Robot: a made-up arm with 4 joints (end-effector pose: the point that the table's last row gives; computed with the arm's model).
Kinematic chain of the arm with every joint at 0, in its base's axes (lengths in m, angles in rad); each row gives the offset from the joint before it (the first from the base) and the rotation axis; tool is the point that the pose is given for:
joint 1: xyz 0 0 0.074 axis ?
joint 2: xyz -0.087 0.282 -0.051 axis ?
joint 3: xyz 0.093 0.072 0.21 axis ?
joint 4: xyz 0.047 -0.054 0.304 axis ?
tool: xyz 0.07 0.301 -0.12
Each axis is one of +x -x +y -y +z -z.
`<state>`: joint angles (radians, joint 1 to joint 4).
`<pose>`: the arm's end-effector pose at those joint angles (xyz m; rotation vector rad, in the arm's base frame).
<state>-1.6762 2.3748 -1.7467 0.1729</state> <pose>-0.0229 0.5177 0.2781 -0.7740 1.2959 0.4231</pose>
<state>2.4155 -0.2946 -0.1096 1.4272</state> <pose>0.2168 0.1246 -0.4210 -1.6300 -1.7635 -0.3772</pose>
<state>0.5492 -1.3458 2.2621 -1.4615</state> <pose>-0.4239 0.2419 0.2111 1.3134 -0.9592 -1.7192</pose>
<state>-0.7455 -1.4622 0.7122 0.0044</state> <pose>-0.4764 0.4453 0.5027 0.0853 -1.4887 0.0268</pose>
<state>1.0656 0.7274 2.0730 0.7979</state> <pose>0.0631 0.5788 -0.2640 -0.4343 1.1537 0.7286</pose>
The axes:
joint 1: -x
joint 2: +y
joint 3: +z
joint 4: -z

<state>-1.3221 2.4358 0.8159 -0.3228</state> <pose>0.2291 0.4232 0.5245 -1.7280 -1.5231 -1.8903</pose>
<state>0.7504 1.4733 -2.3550 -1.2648</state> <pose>0.3364 0.0925 -0.4661 -1.3681 0.9685 -1.3967</pose>
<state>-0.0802 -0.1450 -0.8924 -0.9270</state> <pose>-0.0054 0.5561 0.4789 0.0775 -0.1463 0.0287</pose>
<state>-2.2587 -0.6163 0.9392 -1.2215</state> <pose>-0.4165 -0.3125 0.1418 0.7261 -2.0451 0.5728</pose>
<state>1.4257 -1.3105 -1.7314 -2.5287</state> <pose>-0.5023 0.0049 -0.5080 -1.6631 -0.5660 1.5195</pose>
